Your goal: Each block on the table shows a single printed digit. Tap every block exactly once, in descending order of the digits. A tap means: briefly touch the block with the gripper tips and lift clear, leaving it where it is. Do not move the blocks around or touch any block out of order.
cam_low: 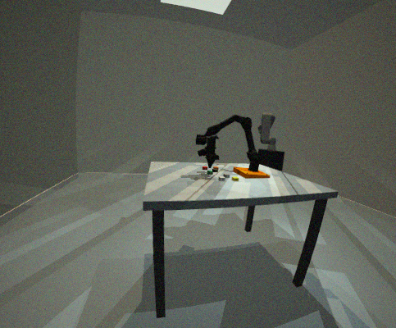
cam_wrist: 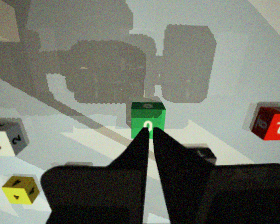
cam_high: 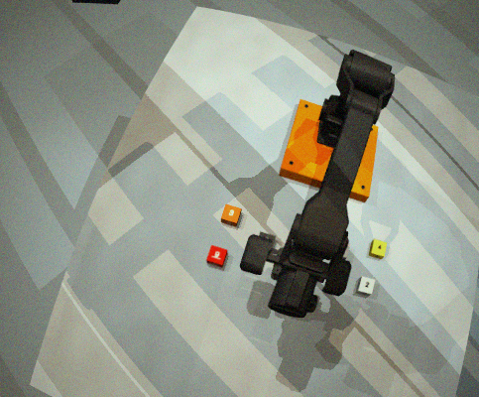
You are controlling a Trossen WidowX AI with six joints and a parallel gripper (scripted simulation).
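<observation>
The green block lies 1 cm behind my gripper tip and 3 cm below it. Round my gripper tip: dark block: 7 cm behind, 6 cm to the right, 3 cm below; then white block marked 2: 2 cm behind, 16 cm to the left, 3 cm below; then red block: 2 cm behind, 14 cm to the right, 3 cm below.
</observation>
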